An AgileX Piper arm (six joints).
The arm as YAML. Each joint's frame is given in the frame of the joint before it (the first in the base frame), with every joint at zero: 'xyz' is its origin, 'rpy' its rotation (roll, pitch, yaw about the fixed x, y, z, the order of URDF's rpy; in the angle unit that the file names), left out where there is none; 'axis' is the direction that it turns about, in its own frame. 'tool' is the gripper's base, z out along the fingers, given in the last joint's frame.
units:
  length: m
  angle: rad
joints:
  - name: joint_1
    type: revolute
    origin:
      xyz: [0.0, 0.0, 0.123]
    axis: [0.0, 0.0, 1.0]
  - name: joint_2
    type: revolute
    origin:
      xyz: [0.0, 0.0, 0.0]
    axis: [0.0, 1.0, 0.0]
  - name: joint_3
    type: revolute
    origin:
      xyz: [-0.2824, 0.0, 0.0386]
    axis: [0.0, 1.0, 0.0]
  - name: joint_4
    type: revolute
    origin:
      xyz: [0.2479, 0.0, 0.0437]
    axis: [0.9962, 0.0, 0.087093]
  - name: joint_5
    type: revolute
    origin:
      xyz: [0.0, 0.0, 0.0]
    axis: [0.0, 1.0, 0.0]
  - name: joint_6
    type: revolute
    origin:
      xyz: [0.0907, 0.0, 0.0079]
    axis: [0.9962, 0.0, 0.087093]
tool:
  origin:
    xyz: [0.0, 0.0, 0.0]
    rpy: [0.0, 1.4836, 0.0]
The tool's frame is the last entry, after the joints.
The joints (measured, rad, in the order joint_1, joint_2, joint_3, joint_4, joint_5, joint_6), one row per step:
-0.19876 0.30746 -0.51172 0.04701 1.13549 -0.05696
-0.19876 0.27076 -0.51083 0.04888 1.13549 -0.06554
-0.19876 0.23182 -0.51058 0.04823 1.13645 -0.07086
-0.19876 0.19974 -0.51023 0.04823 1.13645 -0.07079
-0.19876 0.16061 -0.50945 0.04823 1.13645 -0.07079
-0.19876 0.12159 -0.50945 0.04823 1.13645 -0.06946
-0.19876 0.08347 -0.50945 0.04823 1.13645 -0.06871
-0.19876 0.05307 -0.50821 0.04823 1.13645 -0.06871
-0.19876 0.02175 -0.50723 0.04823 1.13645 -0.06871
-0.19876 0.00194 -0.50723 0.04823 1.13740 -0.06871
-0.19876 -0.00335 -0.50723 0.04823 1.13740 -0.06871
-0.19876 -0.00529 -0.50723 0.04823 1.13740 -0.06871
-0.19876 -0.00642 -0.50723 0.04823 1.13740 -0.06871
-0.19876 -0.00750 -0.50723 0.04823 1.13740 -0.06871
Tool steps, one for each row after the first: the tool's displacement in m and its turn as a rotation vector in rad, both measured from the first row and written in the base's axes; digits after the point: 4 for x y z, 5 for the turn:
-0.0053 0.0012 0.0010 -0.01110 -0.03467 0.00687
-0.0110 0.0023 0.0020 -0.02294 -0.07101 0.01047
-0.0157 0.0033 0.0026 -0.02932 -0.10209 0.01028
-0.0214 0.0044 0.0031 -0.03709 -0.13964 0.01012
-0.0272 0.0056 0.0036 -0.04403 -0.17799 0.00904
-0.0328 0.0067 0.0038 -0.05117 -0.21540 0.00839
-0.0372 0.0076 0.0035 -0.05705 -0.24396 0.00829
-0.0417 0.0085 0.0031 -0.06317 -0.27368 0.00817
-0.0447 0.0091 0.0029 -0.06699 -0.29215 0.00814
-0.0455 0.0093 0.0028 -0.06806 -0.29733 0.00812
-0.0458 0.0093 0.0028 -0.06845 -0.29923 0.00812
-0.0459 0.0094 0.0028 -0.06868 -0.30034 0.00811
-0.0461 0.0094 0.0028 -0.06890 -0.30140 0.00811

